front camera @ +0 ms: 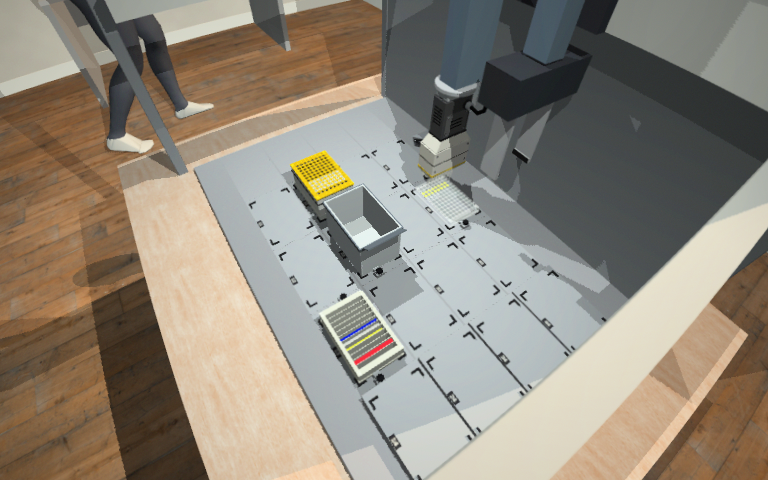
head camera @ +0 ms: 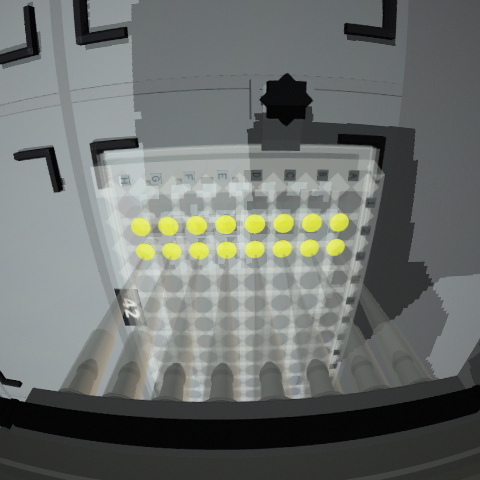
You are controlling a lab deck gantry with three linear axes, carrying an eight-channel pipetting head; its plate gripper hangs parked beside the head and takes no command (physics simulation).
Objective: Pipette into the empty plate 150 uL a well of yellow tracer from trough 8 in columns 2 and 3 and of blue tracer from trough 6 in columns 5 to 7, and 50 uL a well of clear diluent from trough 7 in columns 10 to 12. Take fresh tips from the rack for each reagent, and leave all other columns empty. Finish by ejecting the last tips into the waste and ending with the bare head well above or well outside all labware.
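Observation:
The pipetting head (front camera: 444, 152) is over the back end of the clear plate (front camera: 459, 207) (head camera: 200, 159). Eight translucent tips (head camera: 222, 380) are on it and reach down towards column 3; whether their ends are inside the wells I cannot tell. All eight wells of columns 2 and 3 hold yellow liquid (front camera: 434, 189) (head camera: 226, 224); column 1 and the visible columns past 3 show no colour. In the trough block (front camera: 379, 363), blue (front camera: 358, 330), pale (front camera: 362, 334) and yellow (front camera: 365, 339) strips show. The parked plate gripper's dark housing (front camera: 535, 79) hangs beside the head; its finger opening is unclear.
A yellow tip rack (front camera: 321, 172) stands at the back left, with dark positions and a whitish area towards its front. The tall grey waste bin (front camera: 373, 257) stands between it and the trough block. A red strip (front camera: 373, 352) lies in the trough block.

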